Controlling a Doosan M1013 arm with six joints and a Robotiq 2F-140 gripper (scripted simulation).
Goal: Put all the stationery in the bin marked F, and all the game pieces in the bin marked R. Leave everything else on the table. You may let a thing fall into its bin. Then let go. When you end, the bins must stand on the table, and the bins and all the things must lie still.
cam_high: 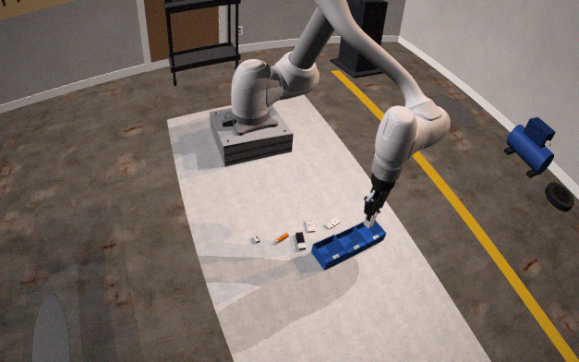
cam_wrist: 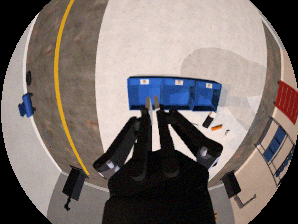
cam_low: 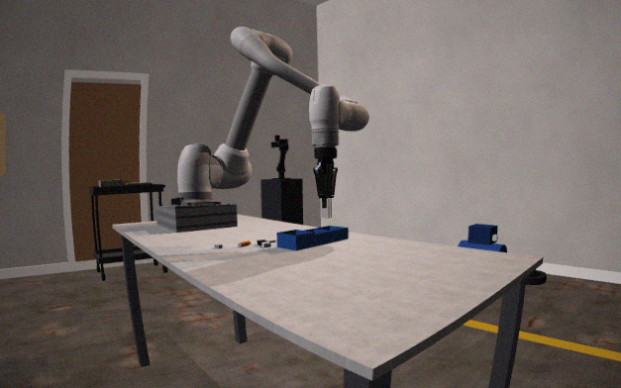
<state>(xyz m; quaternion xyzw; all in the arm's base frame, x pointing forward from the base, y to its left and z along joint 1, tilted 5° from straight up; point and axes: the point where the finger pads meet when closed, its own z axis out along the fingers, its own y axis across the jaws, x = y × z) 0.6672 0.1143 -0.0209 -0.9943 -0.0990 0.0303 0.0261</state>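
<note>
Now: hand 200 mm to the left of the black piece, 100 mm above it and 80 mm past it. Also, from my hand: orange cylinder 250 mm to the right, 130 mm behind, 100 mm below; then grey-white piece 330 mm to the right, 170 mm behind, 100 mm below; then white domino tile 110 mm behind, 100 mm below, 70 mm to the right.
</note>
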